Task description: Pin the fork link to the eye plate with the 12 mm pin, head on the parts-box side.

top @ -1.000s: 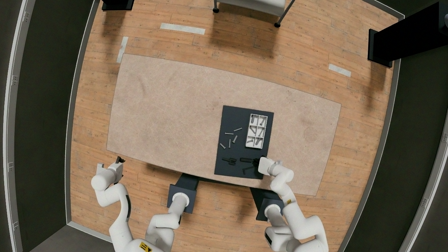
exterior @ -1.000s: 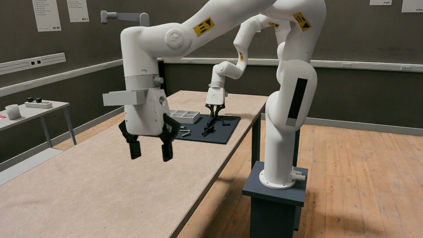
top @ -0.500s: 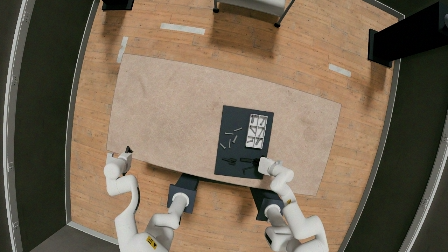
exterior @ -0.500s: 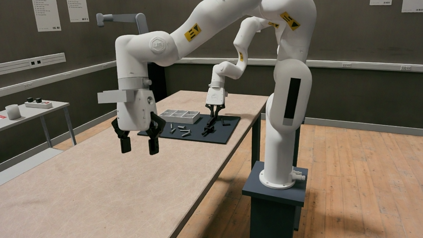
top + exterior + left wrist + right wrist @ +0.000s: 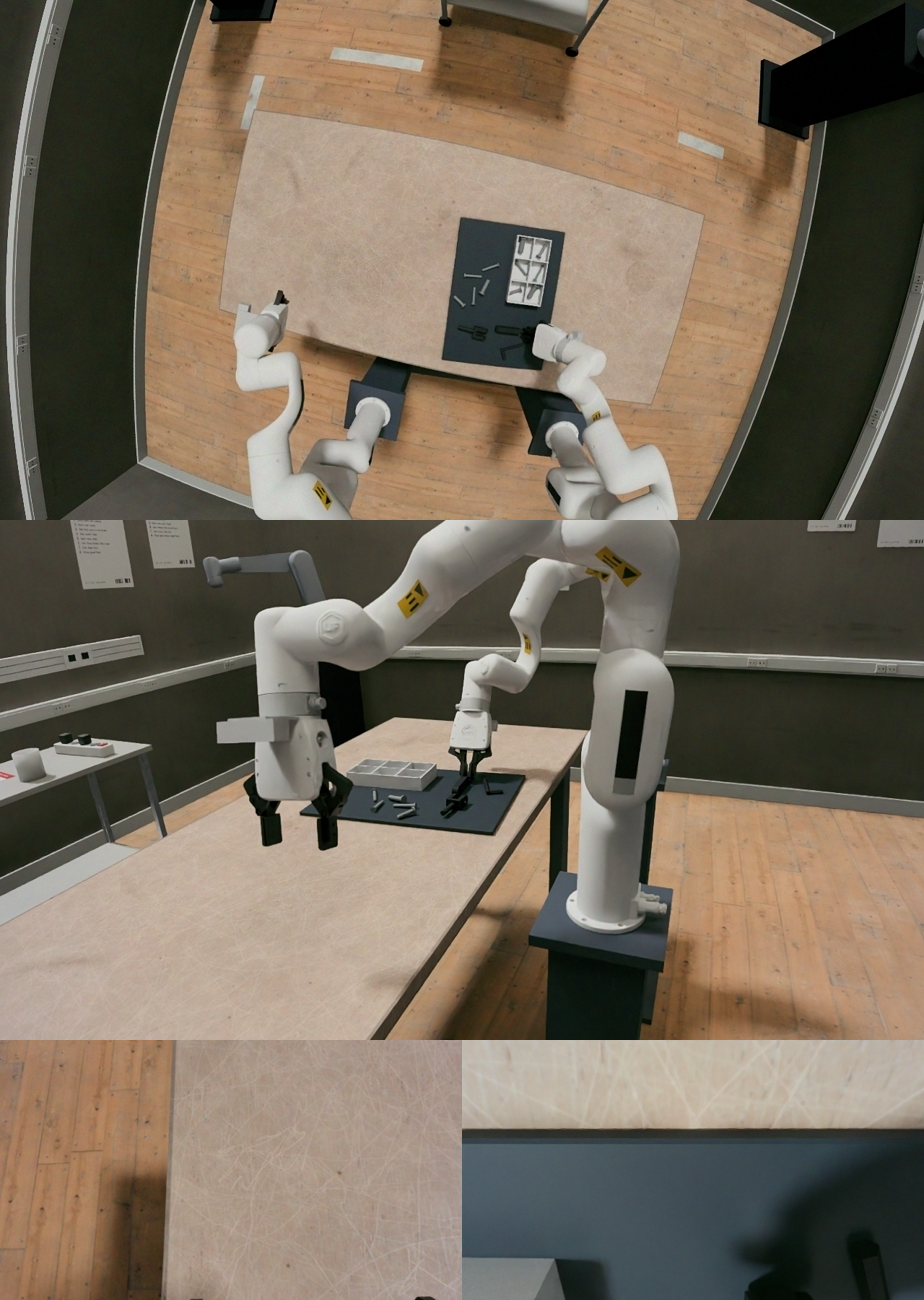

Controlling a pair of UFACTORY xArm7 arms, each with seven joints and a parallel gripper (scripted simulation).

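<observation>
Right now my right hand is 6 cm to the right of the black eye plate and 2 cm above it. The rest, counted from my right hand: black l-shaped piece: 7 cm behind, 4 cm to the left, 2 cm below; then white parts box: 20 cm ahead, 4 cm to the left, 2 cm below; then dark mat: 10 cm ahead, 10 cm to the left, 3 cm below.
</observation>
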